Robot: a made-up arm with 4 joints.
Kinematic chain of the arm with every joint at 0, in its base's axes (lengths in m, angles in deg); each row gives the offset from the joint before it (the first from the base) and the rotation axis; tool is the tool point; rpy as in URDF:
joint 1: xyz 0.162 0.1 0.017 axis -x
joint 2: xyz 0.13 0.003 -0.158 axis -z
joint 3: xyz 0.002 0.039 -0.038 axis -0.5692 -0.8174 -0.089
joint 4: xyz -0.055 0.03 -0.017 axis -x
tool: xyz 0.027 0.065 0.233 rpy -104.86 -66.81 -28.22
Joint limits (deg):
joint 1: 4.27..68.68
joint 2: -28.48..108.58
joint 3: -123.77..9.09
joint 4: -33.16..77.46
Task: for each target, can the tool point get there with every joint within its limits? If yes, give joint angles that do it. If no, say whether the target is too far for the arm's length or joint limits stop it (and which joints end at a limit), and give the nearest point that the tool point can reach.
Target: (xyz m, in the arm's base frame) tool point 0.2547 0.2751 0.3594
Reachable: no: joint limits stop it (at a limit: joint 1, joint 2) | nearest point 0.3138 0.0609 0.1492 | short by 0.306 m
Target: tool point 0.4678 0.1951 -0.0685
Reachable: yes | joints 39.47 43.05 -34.97 39.29
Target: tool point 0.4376 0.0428 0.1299
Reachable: yes | joints 63.30 85.61 -69.11 35.72
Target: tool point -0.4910 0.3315 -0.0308
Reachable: no: too far | nearest point 0.1174 0.3452 -0.1439 | short by 0.619 m
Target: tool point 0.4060 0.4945 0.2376
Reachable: no: joint limits stop it (at a limit: joint 1, joint 4) | nearest point 0.3576 0.3179 0.0044 | short by 0.297 m
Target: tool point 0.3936 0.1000 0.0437
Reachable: yes | joints 36.80 34.07 -38.27 -2.14
